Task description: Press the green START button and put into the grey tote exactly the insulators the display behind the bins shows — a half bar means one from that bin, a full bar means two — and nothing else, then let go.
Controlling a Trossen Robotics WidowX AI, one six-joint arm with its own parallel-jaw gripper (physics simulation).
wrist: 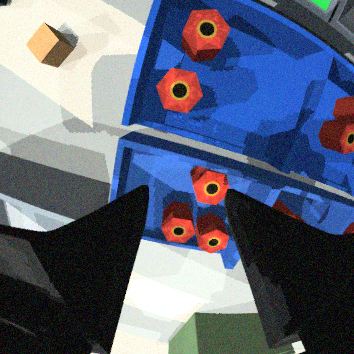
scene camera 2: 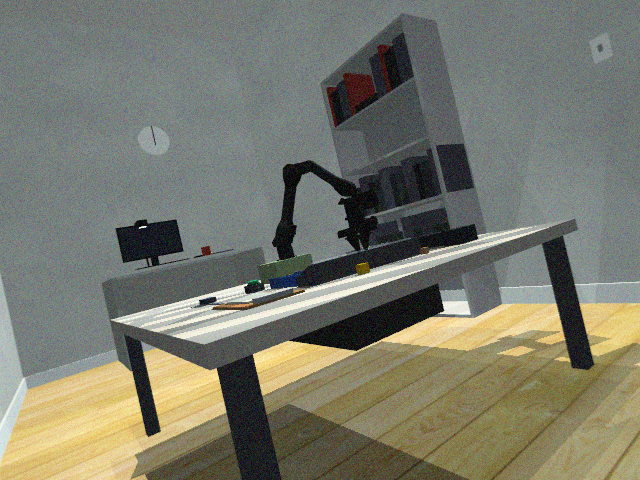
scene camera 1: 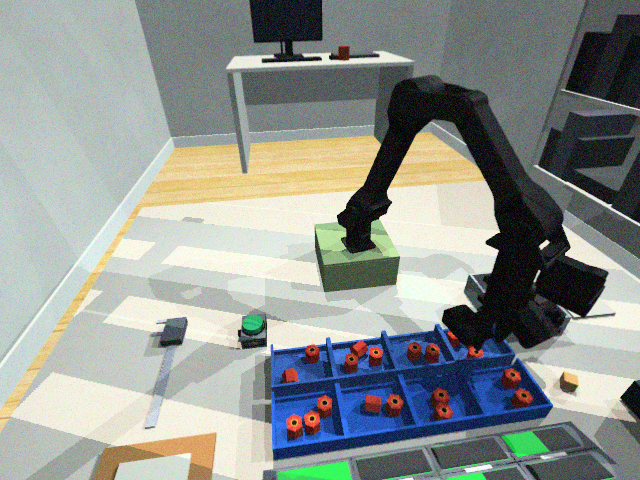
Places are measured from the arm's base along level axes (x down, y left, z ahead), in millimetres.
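Pixels of known places: gripper, fingertip midpoint: (wrist: 187,194) (scene camera 1: 486,345); arm's base, link origin: (scene camera 2: 286,258) (scene camera 1: 358,243).
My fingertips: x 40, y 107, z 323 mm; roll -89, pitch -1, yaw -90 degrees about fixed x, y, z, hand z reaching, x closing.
Note:
For each thing: its top centre in the pictures, then the offset to it from my fingertips. "spot": a spot on its surface instead.
- insulator, top centre: (wrist: 211,188) (scene camera 1: 476,352) dx +14, dy -18, dz -2 mm
- grey tote, surface spot: (scene camera 1: 476,291) spot: dx +6, dy +84, dz -125 mm
- START button, top centre: (scene camera 1: 252,321) (scene camera 2: 252,280) dx +3, dy -386, dz -206 mm
- short bar, top centre: (scene camera 1: 545,439) dx -3, dy -40, dz +158 mm
- wide bar, top centre: (scene camera 1: 314,477) dx -3, dy -357, dz +94 mm
- caliper, top centre: (scene camera 1: 156,359) (scene camera 2: 210,299) dx +24, dy -568, dz -195 mm
- wooden cube, top centre: (wrist: 41,41) (scene camera 1: 571,378) dx +24, dy +104, dz +91 mm
- yellow cube, top centre: (scene camera 2: 361,263) dx +16, dy -317, dz +233 mm
- orange board, surface spot: (scene camera 1: 205,445) spot: dx +38, dy -495, dz -17 mm
My gripper (scene camera 1: 500,342) (scene camera 2: 361,248) (wrist: 187,194) is partly open and empty, above the back corner bin of the blue bins (scene camera 1: 361,439) (scene camera 2: 284,281). In the wrist view three red insulators stand in that bin, one insulator (wrist: 211,188) near the right fingertip. Two more insulators (wrist: 206,31) (wrist: 179,90) stand in the neighbouring bin. The grey tote (scene camera 1: 476,291) is mostly hidden by the arm, and its inside cannot be seen. The START button (scene camera 1: 253,324) (scene camera 2: 253,282) is green. The display (scene camera 1: 392,465) (scene camera 2: 336,267) shows green bars, including a short bar (scene camera 1: 524,443) and a wide bar (scene camera 1: 312,472); its lower part is cut off.
The arm stands on a green block (scene camera 1: 359,274) (scene camera 2: 284,267) (wrist: 227,332). A caliper (scene camera 1: 173,331) lies left of the bins. A wooden cube (scene camera 1: 568,381) (scene camera 2: 424,250) (wrist: 50,45) lies beside them. A yellow cube (scene camera 2: 362,268) lies by the display. An orange board (scene camera 1: 205,445) lies at the front left.

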